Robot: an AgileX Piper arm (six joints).
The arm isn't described. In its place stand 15 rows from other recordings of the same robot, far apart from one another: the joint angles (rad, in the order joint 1, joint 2, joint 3, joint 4, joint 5, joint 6), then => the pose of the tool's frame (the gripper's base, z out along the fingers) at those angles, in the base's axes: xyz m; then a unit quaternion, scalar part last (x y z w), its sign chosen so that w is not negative.
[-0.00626 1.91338 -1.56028 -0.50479 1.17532 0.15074] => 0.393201, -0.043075, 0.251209, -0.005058, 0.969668, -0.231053, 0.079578
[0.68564 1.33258 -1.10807 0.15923 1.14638 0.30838] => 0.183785, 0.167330, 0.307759, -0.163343, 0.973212, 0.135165, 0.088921
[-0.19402 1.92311 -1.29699 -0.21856 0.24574 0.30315] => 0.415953, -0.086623, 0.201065, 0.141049, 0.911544, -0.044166, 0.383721
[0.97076 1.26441 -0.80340 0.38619 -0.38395 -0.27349] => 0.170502, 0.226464, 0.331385, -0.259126, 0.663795, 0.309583, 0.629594
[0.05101 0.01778 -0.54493 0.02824 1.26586 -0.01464] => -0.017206, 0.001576, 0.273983, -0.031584, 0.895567, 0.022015, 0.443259
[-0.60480 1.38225 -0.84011 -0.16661 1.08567 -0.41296] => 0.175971, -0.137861, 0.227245, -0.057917, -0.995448, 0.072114, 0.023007
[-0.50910 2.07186 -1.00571 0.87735 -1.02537 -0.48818] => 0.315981, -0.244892, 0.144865, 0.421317, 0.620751, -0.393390, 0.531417
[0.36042 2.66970 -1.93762 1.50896 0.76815 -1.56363] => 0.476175, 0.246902, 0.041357, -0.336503, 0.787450, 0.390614, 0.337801
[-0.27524 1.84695 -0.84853 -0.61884 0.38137 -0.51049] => 0.297935, -0.104555, 0.115837, -0.373060, 0.905788, -0.190454, 0.064038
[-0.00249 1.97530 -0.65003 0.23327 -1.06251 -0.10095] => 0.336842, -0.019215, 0.121000, 0.071120, 0.765594, -0.074455, 0.635031
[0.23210 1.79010 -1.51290 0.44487 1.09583 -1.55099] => 0.358479, 0.120516, 0.284875, -0.705951, 0.662546, 0.079944, 0.237223
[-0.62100 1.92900 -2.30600 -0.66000 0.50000 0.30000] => 0.339348, -0.275665, 0.510796, 0.215853, 0.652907, -0.410254, 0.599009
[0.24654 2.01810 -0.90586 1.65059 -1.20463 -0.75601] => 0.328120, -0.004763, 0.126638, 0.400804, 0.715322, -0.361248, 0.444039
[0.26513 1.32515 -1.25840 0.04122 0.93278 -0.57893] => 0.264324, 0.074891, 0.361511, -0.381817, 0.865644, -0.031117, 0.322348
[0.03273 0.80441 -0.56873 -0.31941 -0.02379 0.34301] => 0.173370, 0.006357, 0.326453, -0.005862, 0.750162, 0.021449, 0.660881
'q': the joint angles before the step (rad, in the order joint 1, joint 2, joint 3, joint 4, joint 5, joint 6). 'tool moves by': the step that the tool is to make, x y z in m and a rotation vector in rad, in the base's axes. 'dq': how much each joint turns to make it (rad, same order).
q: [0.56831, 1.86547, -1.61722, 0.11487, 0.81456, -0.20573]
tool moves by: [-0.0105, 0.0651, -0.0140, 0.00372, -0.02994, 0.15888]
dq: [0.13389, 0.11725, -0.11902, 0.00560, -0.02173, -0.03480]
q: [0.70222, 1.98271, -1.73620, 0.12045, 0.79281, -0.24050]
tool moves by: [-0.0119, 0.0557, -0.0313, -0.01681, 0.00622, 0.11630]
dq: [0.10421, 0.13891, -0.10900, 0.00214, -0.01250, -0.01713]
